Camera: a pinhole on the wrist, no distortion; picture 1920 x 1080 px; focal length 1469.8 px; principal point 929.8 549.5 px. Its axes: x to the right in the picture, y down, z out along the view. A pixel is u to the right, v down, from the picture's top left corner.
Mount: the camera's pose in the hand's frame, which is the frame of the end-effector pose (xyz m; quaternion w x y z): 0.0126 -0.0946 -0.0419 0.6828 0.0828 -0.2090 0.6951
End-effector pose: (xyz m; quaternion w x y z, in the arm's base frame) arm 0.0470 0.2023 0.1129 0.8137 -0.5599 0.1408 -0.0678
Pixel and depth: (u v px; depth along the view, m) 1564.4 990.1 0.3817
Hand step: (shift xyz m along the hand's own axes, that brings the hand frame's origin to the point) -0.1739 -0.0957 0.3469
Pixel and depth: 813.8 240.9 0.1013
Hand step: 0.0167 -0.1432 0.0497
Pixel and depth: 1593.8 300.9 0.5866
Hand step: -0.0039 -0.0910 0.6092
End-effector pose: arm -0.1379 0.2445 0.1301 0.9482 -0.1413 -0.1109 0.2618
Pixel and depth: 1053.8 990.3 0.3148
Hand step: -0.1353 -0.1955 0.2350
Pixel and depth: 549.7 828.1 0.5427
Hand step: -0.1735 -0.4400 0.3715
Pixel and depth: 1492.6 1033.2 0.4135
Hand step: -0.2002 -0.1140 0.3691
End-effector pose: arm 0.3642 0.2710 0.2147 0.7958 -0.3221 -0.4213 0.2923
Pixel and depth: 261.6 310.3 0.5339
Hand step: 0.0202 -0.5339 0.3562
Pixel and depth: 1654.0 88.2 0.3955
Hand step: 0.0569 -0.0785 0.4137
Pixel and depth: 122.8 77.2 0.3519
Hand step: 0.0743 -0.4156 0.2171
